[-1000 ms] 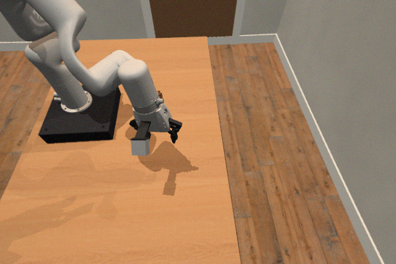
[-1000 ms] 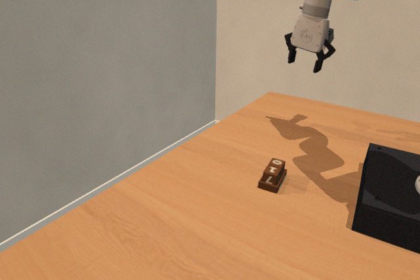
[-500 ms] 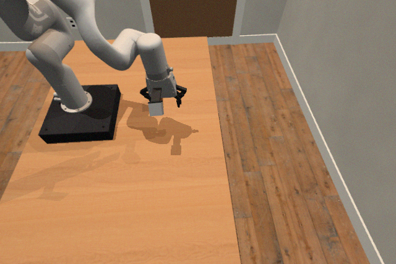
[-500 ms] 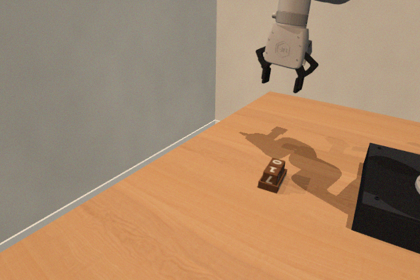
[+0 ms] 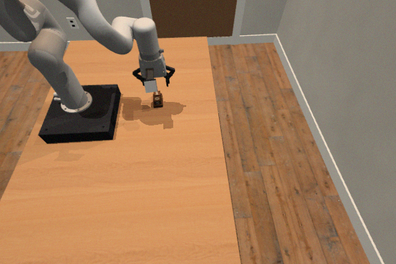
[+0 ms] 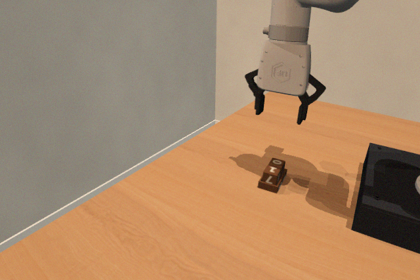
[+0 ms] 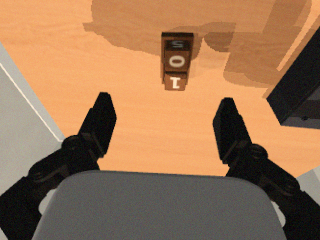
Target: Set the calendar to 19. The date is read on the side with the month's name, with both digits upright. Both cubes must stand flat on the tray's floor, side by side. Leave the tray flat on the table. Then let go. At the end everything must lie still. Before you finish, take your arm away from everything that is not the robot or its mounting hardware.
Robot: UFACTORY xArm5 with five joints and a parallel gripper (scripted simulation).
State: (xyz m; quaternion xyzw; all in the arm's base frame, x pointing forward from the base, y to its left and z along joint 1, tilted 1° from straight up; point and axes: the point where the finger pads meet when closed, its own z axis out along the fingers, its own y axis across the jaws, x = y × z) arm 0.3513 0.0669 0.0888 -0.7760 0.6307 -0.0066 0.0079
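Right now the brown date cube is 20 mm behind my hand, 10 mm to the left of it and 130 mm below it. The rest, counted from my hand: tray (20 mm behind, 30 mm to the left, 140 mm below).
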